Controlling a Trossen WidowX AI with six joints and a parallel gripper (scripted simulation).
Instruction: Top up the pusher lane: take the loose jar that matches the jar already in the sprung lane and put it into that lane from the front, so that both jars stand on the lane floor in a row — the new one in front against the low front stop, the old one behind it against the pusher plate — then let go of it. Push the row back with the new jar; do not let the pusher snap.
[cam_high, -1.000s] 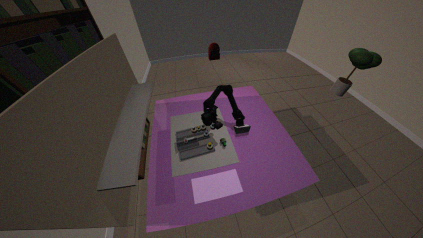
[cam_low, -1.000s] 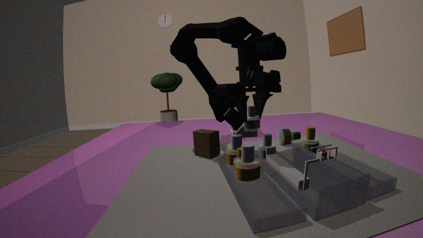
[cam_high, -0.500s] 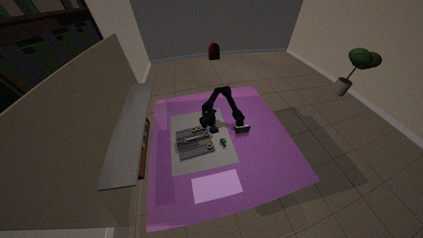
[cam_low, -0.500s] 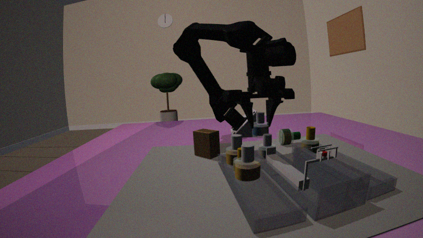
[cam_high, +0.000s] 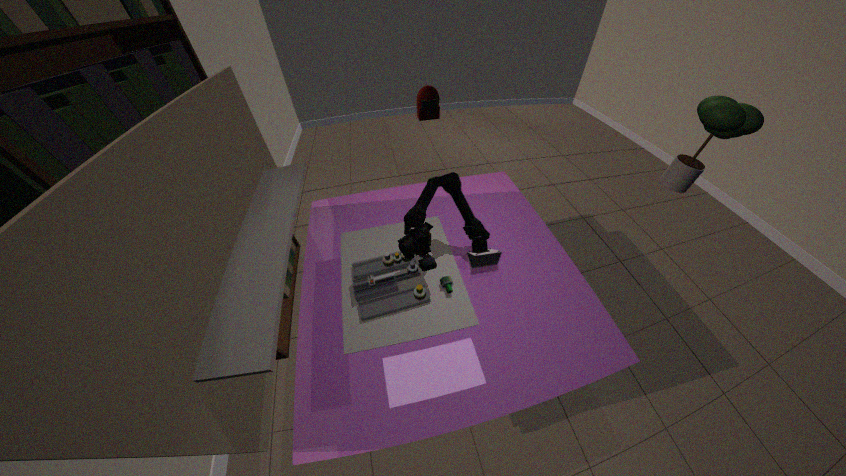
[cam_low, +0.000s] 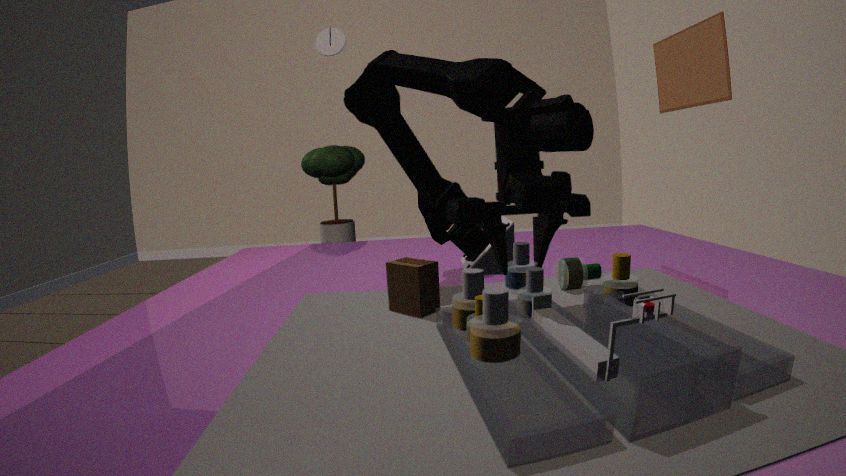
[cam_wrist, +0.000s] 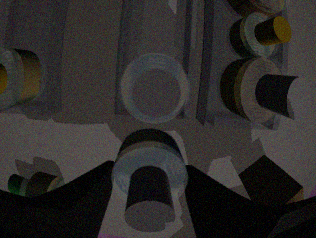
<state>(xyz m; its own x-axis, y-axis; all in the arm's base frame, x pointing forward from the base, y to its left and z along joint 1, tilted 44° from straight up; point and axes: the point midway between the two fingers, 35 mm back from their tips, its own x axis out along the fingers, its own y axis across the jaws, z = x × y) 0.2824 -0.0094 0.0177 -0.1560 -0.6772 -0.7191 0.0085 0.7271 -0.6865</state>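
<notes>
The brown box is 50 mm behind my gripper tip, 140 mm to the right of it and 20 mm below it. Round my gripper tip: white pusher plate (160 mm ahead, 30 mm to the left, 10 mm below).
</notes>
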